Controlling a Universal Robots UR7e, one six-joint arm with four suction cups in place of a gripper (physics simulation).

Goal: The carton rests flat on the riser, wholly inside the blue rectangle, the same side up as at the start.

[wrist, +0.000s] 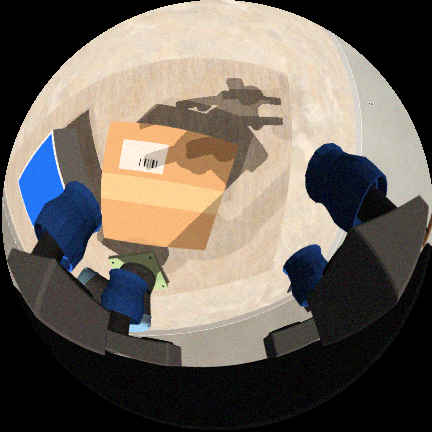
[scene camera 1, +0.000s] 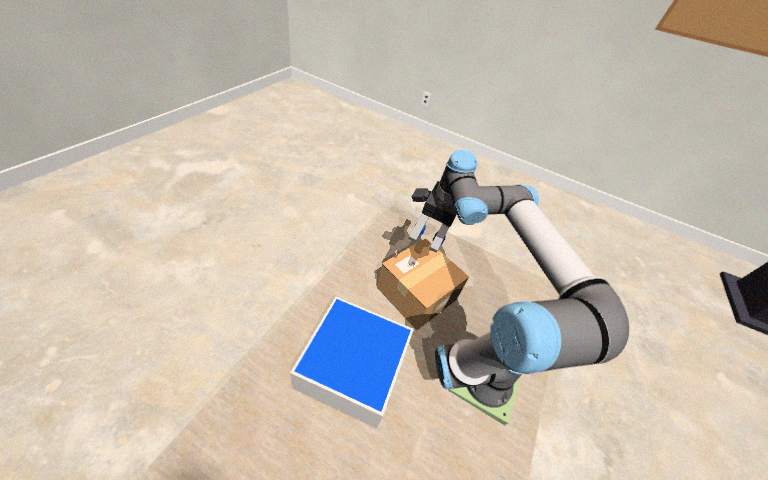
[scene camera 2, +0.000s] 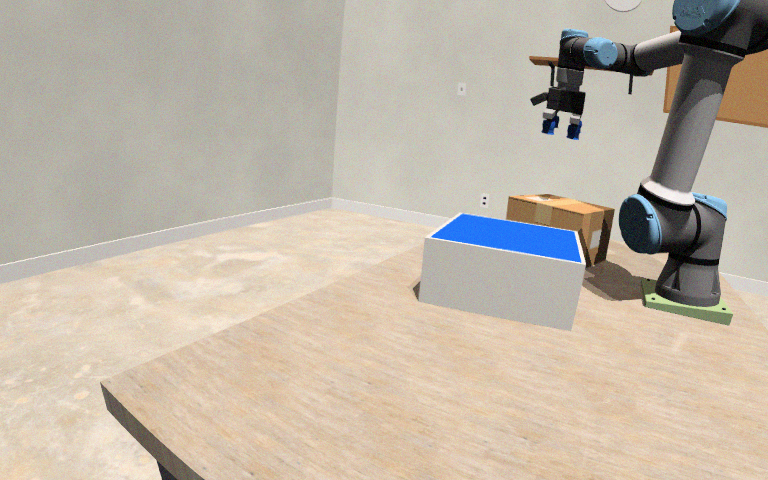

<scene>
My suction head carries nothing. The cup hangs 28 cm from the middle of a brown cardboard carton, above it. A white riser rests on the table.
</scene>
